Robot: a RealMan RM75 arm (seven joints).
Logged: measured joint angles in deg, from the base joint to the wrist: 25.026 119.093 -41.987 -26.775 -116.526 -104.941 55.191; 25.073 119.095 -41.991 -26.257 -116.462 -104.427 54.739; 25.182 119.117 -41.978 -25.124 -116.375 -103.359 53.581; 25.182 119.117 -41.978 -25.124 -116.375 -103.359 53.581; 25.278 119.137 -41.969 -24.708 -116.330 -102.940 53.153; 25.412 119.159 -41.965 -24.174 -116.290 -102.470 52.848; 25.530 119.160 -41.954 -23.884 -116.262 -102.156 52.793; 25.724 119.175 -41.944 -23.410 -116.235 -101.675 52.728
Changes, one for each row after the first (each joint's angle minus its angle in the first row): 0.047 0.002 -0.004 0.518 0.064 0.514 -0.452; 0.156 0.024 0.009 1.651 0.151 1.582 -1.610; 0.156 0.024 0.009 1.651 0.151 1.582 -1.610; 0.252 0.044 0.018 2.067 0.196 2.001 -2.038; 0.386 0.066 0.022 2.601 0.236 2.471 -2.343; 0.504 0.067 0.033 2.891 0.264 2.785 -2.398; 0.698 0.082 0.043 3.365 0.291 3.266 -2.463
